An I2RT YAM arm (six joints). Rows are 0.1 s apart.
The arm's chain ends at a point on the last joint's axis. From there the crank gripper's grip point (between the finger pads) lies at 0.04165 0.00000 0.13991 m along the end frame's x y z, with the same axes.
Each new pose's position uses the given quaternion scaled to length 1; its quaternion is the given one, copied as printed.
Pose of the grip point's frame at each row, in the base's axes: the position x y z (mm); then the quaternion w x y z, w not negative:
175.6 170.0 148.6 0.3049 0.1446 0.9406 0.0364
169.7 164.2 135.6 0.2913 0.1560 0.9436 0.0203
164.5 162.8 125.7 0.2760 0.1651 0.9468 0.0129
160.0 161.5 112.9 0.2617 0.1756 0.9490 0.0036
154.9 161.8 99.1 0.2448 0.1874 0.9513 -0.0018
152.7 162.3 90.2 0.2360 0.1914 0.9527 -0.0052
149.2 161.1 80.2 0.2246 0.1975 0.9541 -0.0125
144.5 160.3 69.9 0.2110 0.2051 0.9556 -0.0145
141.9 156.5 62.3 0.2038 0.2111 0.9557 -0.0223
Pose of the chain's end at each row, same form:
126.0 160.5 285.6 0.3049 0.1446 0.9406 0.0364
124.5 158.8 274.3 0.2913 0.1560 0.9436 0.0203
123.8 158.8 265.8 0.2760 0.1651 0.9468 0.0129
123.7 159.4 254.3 0.2617 0.1756 0.9490 0.0036
123.6 160.3 241.7 0.2448 0.1874 0.9513 -0.0018
124.0 161.2 233.3 0.2360 0.1914 0.9527 -0.0052
124.1 161.4 224.0 0.2246 0.1975 0.9541 -0.0125
123.3 160.2 214.3 0.2110 0.2051 0.9556 -0.0145
123.2 158.1 207.1 0.2038 0.2111 0.9557 -0.0223

